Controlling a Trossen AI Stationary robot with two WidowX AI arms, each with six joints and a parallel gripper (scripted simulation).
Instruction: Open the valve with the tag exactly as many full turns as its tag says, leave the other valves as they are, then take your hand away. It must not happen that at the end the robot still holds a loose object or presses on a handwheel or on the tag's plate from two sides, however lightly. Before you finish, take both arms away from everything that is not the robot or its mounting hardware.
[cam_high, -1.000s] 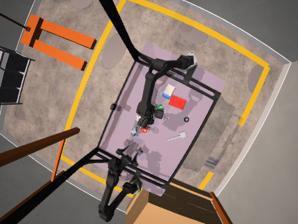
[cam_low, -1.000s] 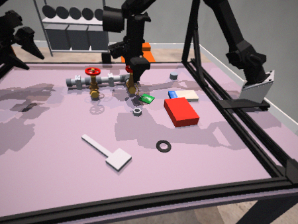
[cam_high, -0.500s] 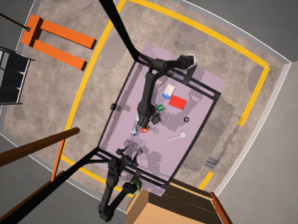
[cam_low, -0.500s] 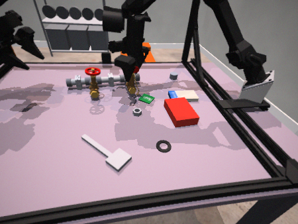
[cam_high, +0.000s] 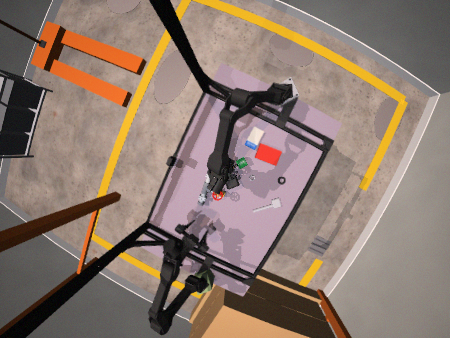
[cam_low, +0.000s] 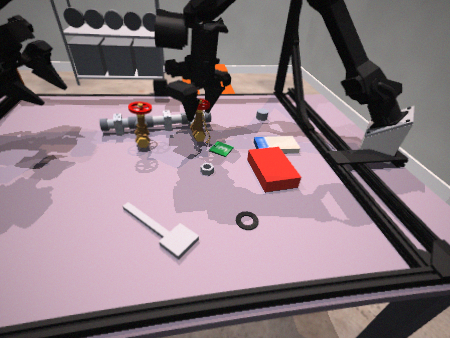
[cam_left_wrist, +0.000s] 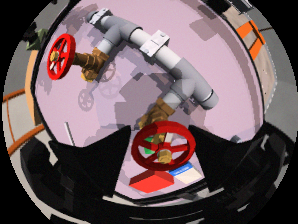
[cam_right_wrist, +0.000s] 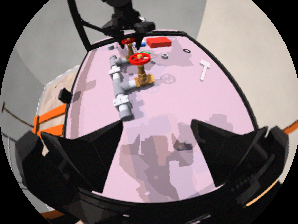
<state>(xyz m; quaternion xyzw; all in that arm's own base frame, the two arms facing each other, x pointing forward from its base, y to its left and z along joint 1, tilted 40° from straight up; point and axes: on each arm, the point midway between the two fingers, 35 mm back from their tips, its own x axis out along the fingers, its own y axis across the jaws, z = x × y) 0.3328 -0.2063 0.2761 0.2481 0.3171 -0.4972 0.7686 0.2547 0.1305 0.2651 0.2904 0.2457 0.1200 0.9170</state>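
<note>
Right now my left hand is 60 mm short of the green tag, 40 mm to the right of it and 100 mm above it. The rest, counted from my left hand: red block 170 mm ahead, 140 mm to the left, 90 mm below; then grey nut 150 mm ahead, 10 mm to the right, 90 mm below; then flat grey wrench 300 mm ahead, 120 mm to the right, 100 mm below.
</note>
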